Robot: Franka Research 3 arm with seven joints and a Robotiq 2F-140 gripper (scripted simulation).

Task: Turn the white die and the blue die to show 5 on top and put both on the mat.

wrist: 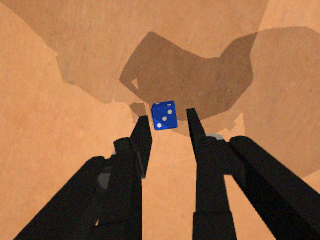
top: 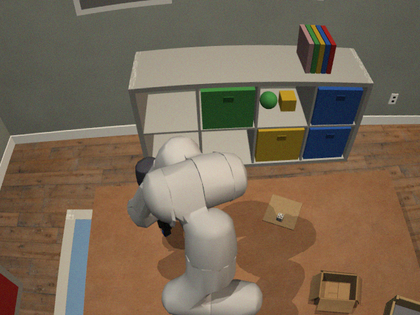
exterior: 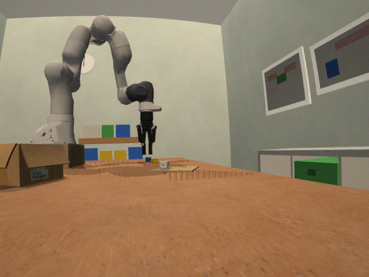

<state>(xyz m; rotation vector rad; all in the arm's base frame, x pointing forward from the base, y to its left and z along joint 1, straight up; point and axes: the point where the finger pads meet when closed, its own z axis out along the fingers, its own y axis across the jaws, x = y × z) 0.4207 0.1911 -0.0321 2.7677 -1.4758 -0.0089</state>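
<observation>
My gripper is now 60 mm above the blue die. The rest, counted from my hand: tan mat: 490 mm to the right, 90 mm ahead, 70 mm below; yellow die: 170 mm to the right, 60 mm below, 40 mm ahead; white die: 470 mm to the right, 60 mm below, 60 mm ahead.
</observation>
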